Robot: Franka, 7 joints.
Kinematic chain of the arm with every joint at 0, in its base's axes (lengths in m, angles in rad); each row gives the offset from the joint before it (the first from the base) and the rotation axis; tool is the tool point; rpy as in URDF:
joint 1: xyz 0 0 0.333 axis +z
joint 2: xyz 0 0 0 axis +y
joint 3: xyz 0 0 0.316 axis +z
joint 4: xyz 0.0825 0 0 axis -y
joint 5: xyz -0.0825 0 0.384 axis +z
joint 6: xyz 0 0 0 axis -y
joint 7: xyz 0.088 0 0 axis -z
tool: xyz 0 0 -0.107 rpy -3.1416 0 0
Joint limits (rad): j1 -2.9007..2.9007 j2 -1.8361..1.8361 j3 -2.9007..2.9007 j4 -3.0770..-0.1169 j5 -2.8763..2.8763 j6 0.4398..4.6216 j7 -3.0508..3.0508
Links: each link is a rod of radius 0.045 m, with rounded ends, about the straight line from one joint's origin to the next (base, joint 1, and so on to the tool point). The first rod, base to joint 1, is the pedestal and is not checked.
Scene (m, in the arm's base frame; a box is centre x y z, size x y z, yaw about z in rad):
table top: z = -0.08
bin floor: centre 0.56 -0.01 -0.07 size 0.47 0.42 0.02 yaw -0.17
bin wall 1: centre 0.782 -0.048 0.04 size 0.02 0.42 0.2 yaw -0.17
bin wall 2: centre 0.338 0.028 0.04 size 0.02 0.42 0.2 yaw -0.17
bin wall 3: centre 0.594 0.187 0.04 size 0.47 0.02 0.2 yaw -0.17
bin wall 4: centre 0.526 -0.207 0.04 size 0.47 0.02 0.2 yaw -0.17
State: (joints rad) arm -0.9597 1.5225 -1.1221 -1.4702 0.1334 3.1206 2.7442
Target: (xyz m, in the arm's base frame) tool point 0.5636 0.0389 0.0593
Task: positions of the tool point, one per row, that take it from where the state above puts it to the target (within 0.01 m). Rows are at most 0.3 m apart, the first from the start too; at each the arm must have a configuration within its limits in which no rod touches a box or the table.
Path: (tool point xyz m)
1: 0.1494 -0.7372 0.2288
2: 0.3619 -0.6465 0.3344
3: 0.5057 -0.4946 0.4306
4: 0.5746 -0.3171 0.5076
5: 0.6295 -0.2670 0.3886
6: 0.6512 -0.1842 0.2627
7: 0.6296 -0.0769 0.1475
8: 0.5636 0.0389 0.0593

